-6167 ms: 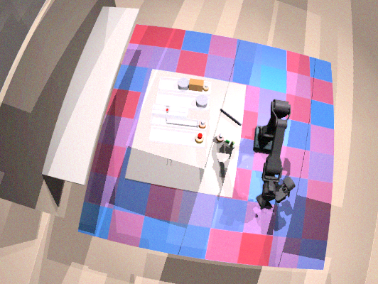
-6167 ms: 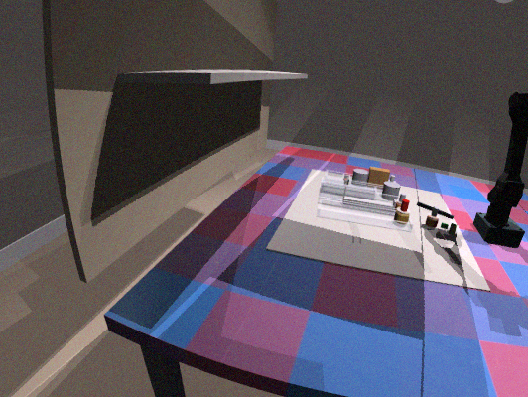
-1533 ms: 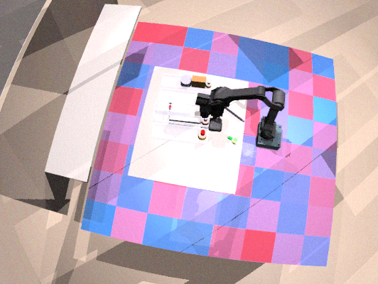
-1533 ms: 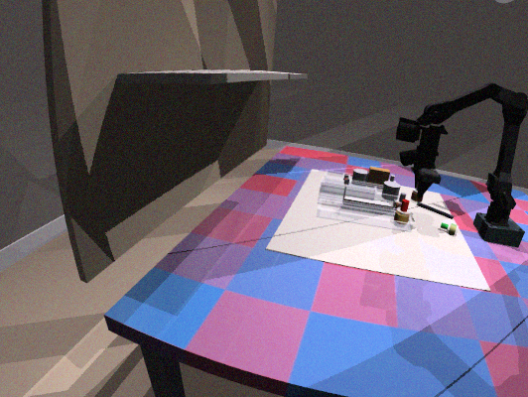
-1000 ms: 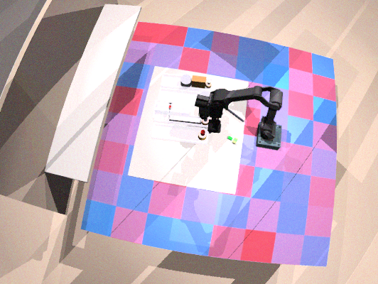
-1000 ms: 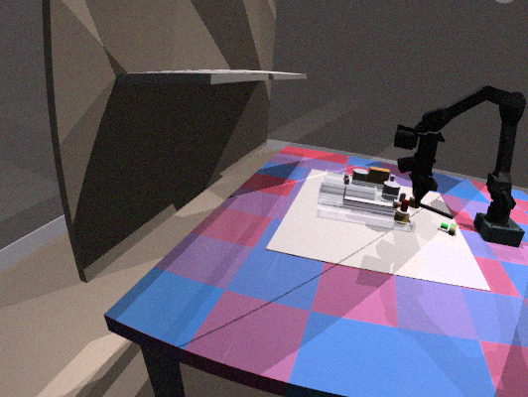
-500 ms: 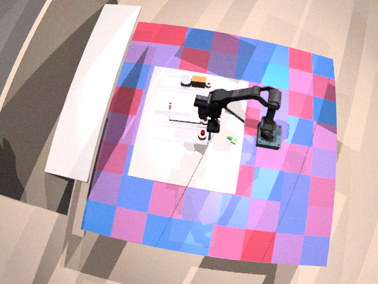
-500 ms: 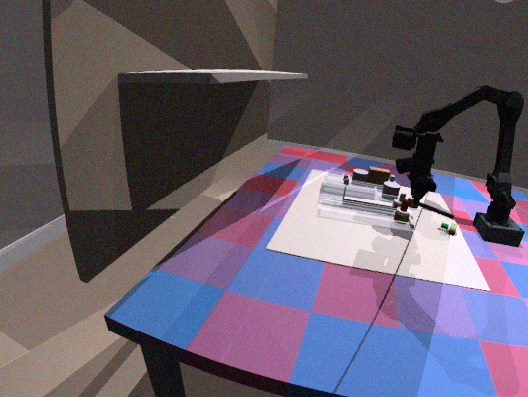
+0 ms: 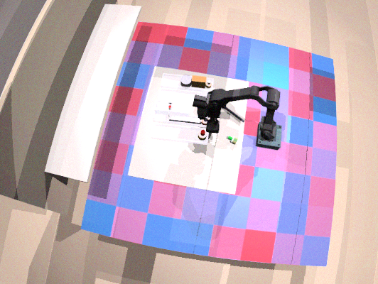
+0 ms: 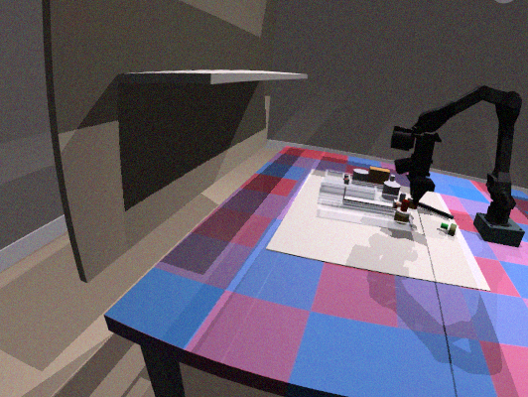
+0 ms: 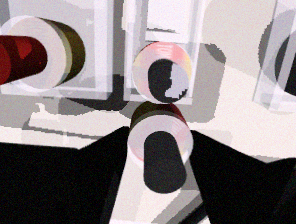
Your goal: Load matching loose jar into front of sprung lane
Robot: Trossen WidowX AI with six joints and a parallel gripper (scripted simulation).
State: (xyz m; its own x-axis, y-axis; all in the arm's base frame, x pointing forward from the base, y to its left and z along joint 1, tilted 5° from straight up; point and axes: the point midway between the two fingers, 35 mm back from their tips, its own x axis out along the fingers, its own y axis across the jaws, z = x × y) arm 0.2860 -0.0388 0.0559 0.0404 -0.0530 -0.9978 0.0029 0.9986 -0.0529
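Right now my gripper tip is 110 mm past the dark rod, 70 mm to the left of it and 40 mm above it. From my gripper tip the other things lie so: lane rack: 180 mm ahead, 30 mm to the right, 30 mm below; then box: 90 mm ahead, 220 mm to the right, 10 mm below.
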